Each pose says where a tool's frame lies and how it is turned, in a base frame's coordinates. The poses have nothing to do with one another.
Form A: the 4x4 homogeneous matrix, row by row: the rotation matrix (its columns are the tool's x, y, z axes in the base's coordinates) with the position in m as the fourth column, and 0 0 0 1 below. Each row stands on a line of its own.
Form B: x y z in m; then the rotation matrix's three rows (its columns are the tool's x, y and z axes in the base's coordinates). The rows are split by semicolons. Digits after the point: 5 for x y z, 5 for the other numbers.
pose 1, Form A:
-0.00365 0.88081 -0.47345 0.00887
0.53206 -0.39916 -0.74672 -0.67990
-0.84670 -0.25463 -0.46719 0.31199
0 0 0 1
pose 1, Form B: 0.00887 -0.67990 0.31199; -0.00365 0.88081 -0.47345; 0.53206 -0.39916 -0.74672; -0.84670 -0.25463 -0.46719
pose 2, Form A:
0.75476 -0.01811 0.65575 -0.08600
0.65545 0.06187 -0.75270 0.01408
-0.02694 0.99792 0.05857 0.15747
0 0 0 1
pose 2, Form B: -0.08600 0.01408 0.15747; 0.75476 -0.01811 0.65575; 0.65545 0.06187 -0.75270; -0.02694 0.99792 0.05857
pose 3, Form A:
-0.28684 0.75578 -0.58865 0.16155
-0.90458 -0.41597 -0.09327 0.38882
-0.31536 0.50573 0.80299 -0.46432
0 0 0 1
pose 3, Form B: 0.16155 0.38882 -0.46432; -0.28684 0.75578 -0.58865; -0.90458 -0.41597 -0.09327; -0.31536 0.50573 0.80299
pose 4, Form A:
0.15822 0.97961 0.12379 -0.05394
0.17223 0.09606 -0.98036 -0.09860
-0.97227 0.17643 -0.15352 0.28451
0 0 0 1
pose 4, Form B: -0.05394 -0.09860 0.28451; 0.15822 0.97961 0.12379; 0.17223 0.09606 -0.98036; -0.97227 0.17643 -0.15352
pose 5, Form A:
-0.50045 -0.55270 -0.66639 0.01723
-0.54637 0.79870 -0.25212 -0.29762
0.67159 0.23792 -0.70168 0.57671
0 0 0 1
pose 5, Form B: 0.01723 -0.29762 0.57671; -0.50045 -0.55270 -0.66639; -0.54637 0.79870 -0.25212; 0.67159 0.23792 -0.70168
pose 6, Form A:
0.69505 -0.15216 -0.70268 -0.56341
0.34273 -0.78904 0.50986 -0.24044
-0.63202 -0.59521 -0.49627 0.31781
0 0 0 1
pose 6, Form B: -0.56341 -0.24044 0.31781; 0.69505 -0.15216 -0.70268; 0.34273 -0.78904 0.50986; -0.63202 -0.59521 -0.49627
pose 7, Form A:
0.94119 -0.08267 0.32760 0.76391
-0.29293 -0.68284 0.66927 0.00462
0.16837 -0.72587 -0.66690 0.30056
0 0 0 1
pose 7, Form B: 0.76391 0.00462 0.30056; 0.94119 -0.08267 0.32760; -0.29293 -0.68284 0.66927; 0.16837 -0.72587 -0.66690
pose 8, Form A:
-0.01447 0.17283 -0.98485 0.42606
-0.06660 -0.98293 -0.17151 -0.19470
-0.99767 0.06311 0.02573 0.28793
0 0 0 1
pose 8, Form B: 0.42606 -0.19470 0.28793; -0.01447 0.17283 -0.98485; -0.06660 -0.98293 -0.17151; -0.99767 0.06311 0.02573
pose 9, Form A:
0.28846 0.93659 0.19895 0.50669
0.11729 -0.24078 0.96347 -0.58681
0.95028 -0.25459 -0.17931 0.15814
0 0 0 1
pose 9, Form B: 0.50669 -0.58681 0.15814; 0.28846 0.93659 0.19895; 0.11729 -0.24078 0.96347; 0.95028 -0.25459 -0.17931
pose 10, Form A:
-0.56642 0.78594 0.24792 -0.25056
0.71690 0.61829 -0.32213 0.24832
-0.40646 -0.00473 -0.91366 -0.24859
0 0 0 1
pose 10, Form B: -0.25056 0.24832 -0.24859; -0.56642 0.78594 0.24792; 0.71690 0.61829 -0.32213; -0.40646 -0.00473 -0.91366
